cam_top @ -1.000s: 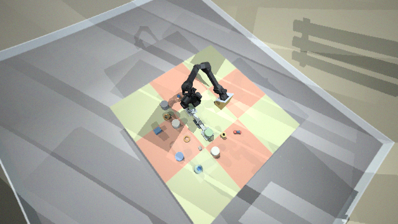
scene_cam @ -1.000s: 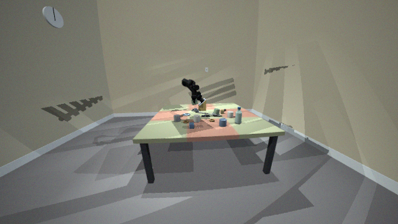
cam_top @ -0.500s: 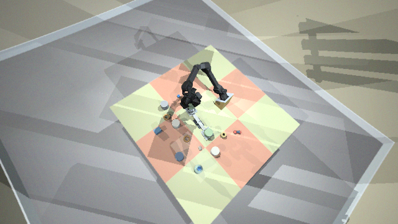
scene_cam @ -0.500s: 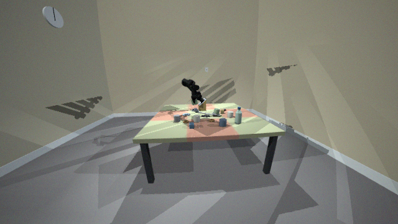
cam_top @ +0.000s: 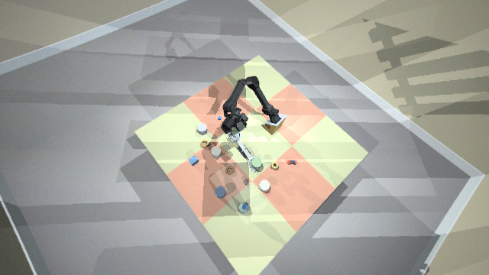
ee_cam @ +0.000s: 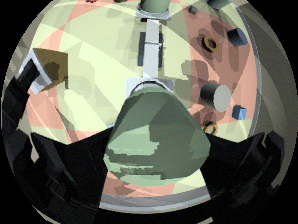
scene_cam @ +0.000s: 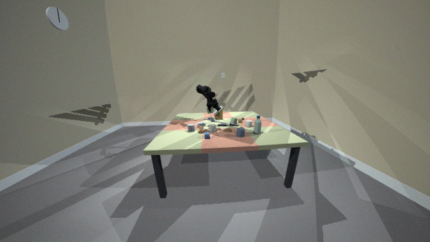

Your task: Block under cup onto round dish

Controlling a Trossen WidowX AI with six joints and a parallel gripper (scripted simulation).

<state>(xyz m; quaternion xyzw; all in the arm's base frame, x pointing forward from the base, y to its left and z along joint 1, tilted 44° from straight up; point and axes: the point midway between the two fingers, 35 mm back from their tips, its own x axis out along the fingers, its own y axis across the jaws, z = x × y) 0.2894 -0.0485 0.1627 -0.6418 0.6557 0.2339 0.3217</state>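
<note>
The grey block is 1 cm to the left of my gripper tip and 8 cm below it. Round my gripper tip: blue cube (35 cm ahead, 6 cm to the right, 15 cm below); then grey cylinder (15 cm ahead, 19 cm to the right, 13 cm below); then pale blue round dish (8 cm behind, 10 cm to the right, 17 cm below).
</note>
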